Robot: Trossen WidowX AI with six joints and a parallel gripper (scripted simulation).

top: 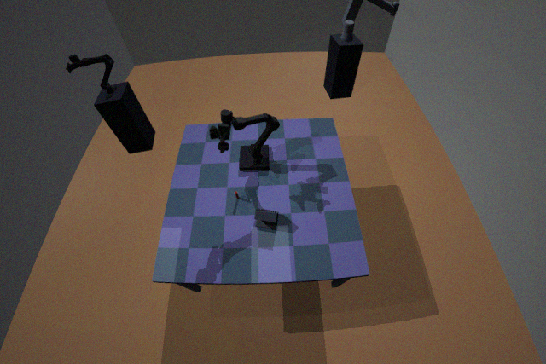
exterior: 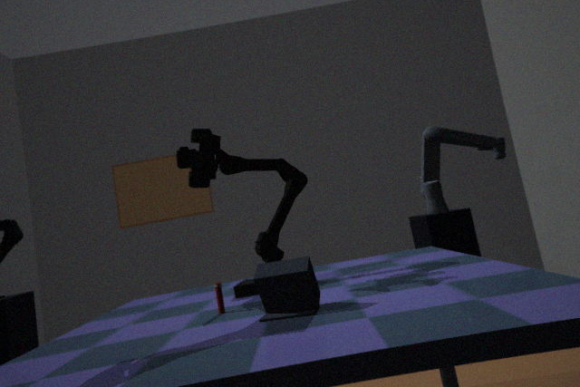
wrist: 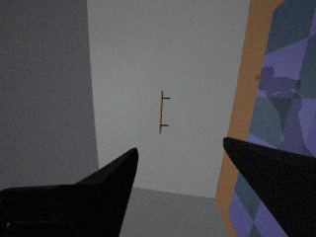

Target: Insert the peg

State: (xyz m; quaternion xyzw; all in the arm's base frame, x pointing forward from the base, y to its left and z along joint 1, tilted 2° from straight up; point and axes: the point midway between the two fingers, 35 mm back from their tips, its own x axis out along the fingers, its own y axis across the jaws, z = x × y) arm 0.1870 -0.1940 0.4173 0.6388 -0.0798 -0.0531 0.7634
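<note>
Now: the red peg 410 mm below my gripper tip, 60 mm ahead of it and 20 mm to the left of it. Round my gripper tip: sloped panel block 400 mm below, 250 mm ahead, 190 mm to the left.
</note>
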